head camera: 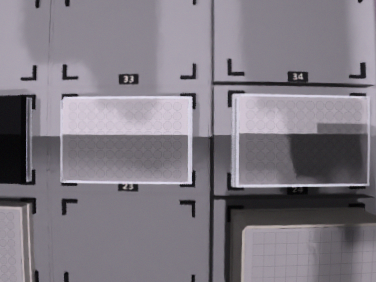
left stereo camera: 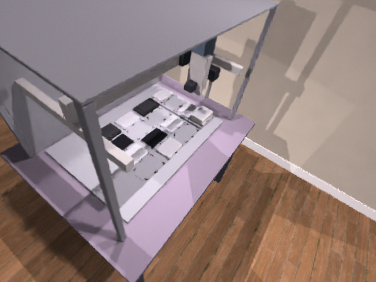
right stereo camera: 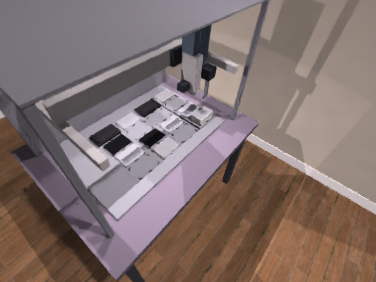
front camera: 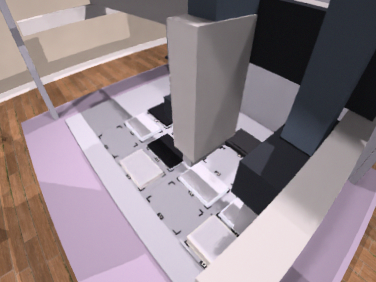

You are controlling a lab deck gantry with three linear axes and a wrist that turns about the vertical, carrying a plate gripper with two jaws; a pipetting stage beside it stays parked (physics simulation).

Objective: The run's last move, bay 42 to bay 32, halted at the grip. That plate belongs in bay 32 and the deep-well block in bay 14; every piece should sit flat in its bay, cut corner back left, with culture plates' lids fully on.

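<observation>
The plate for bay 32 is pale with a clear lid; it lies in bay 42, away from my column. Bay 32, in front of it, is bare in the stereo views. The pale deep-well block stands at bay 14. Its back top edge slopes slightly in the head view; I cannot tell whether it is turned or tilted. Its lower part is cut off there. My gripper's jaws cannot be made out under the tall pale column, so neither their opening nor any grip shows. The column hides bay 42 in the front view.
Clear-lidded plates lie in bays 23 and 24. A black plate lies in bay 22, a cream plate in bay 12. A dark piece is in bay 43.
</observation>
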